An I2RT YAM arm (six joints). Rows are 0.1 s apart.
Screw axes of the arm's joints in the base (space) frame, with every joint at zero. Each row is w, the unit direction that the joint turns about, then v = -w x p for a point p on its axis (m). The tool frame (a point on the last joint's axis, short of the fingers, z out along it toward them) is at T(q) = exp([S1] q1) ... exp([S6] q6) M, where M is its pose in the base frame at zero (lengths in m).
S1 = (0, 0, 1, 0, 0, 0)
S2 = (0, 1, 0, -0.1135, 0, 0.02)
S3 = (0, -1, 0, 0.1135, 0, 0.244)
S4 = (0, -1, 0, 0.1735, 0, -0.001)
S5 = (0, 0, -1, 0, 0.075, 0)
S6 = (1, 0, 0, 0, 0.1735, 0)
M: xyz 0.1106 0 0.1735 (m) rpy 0 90 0 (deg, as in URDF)
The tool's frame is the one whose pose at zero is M.
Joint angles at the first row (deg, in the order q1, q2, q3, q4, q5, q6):
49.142 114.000 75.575 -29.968 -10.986 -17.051
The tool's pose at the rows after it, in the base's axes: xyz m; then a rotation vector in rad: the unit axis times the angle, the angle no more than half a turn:
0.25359, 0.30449, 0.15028, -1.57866, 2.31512, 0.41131
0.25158, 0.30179, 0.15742, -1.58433, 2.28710, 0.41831
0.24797, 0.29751, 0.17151, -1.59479, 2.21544, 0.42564
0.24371, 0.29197, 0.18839, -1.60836, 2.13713, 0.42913
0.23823, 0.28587, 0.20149, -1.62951, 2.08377, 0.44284
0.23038, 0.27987, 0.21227, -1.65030, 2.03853, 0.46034
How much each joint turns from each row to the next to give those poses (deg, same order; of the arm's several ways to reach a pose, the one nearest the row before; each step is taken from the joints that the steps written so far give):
0.073 -0.332 0.023 -0.223 -0.170 -0.164
-0.057 -1.596 -0.729 0.200 -0.244 -0.743
-0.028 -3.088 -1.393 1.114 -0.202 -1.763
-0.082 -3.516 -1.200 0.587 -0.236 -2.142
-0.060 -2.999 -1.020 -0.469 -0.870 -1.778
0.225 -2.998 -1.362 -0.457 -0.930 -1.305

